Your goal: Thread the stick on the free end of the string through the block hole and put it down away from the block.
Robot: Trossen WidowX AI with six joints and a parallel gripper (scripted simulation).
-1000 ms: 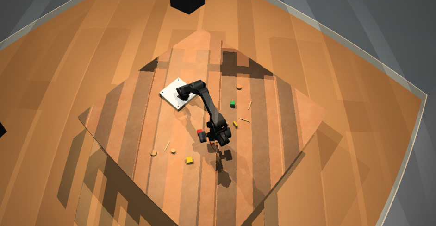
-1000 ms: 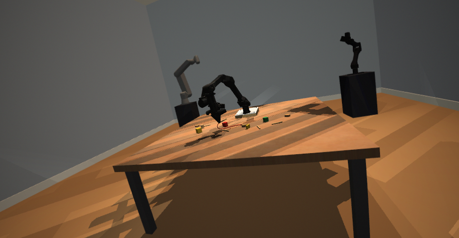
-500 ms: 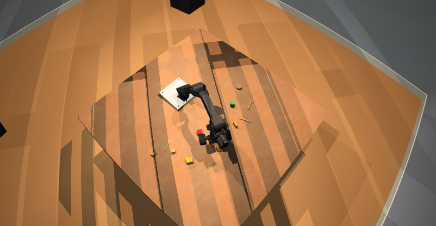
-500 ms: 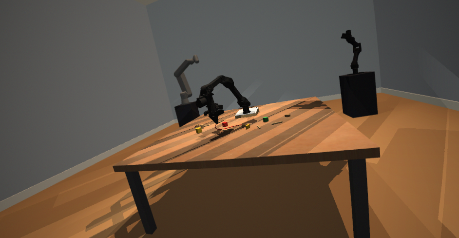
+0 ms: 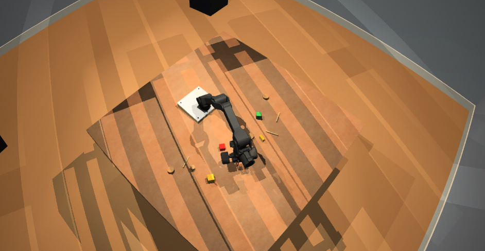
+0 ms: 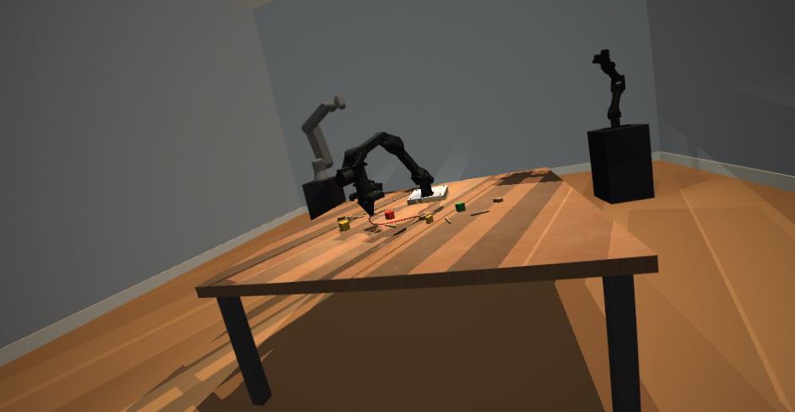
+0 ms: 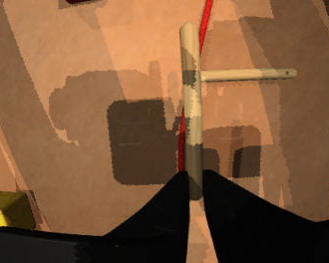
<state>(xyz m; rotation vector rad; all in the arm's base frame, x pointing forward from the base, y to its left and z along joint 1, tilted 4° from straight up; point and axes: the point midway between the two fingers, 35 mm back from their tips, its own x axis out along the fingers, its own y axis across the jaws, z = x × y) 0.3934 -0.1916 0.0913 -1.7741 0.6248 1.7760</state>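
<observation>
The red block lies 14 cm behind my gripper tip, 4 cm to the left of it and 4 cm below it. Also, from my gripper tip: thin wooden stick: 1 cm to the left, 1 cm behind; green cube: 35 cm to the left, 10 cm behind, 4 cm below; round wooden button: 20 cm to the left, 5 cm below, 5 cm behind.
</observation>
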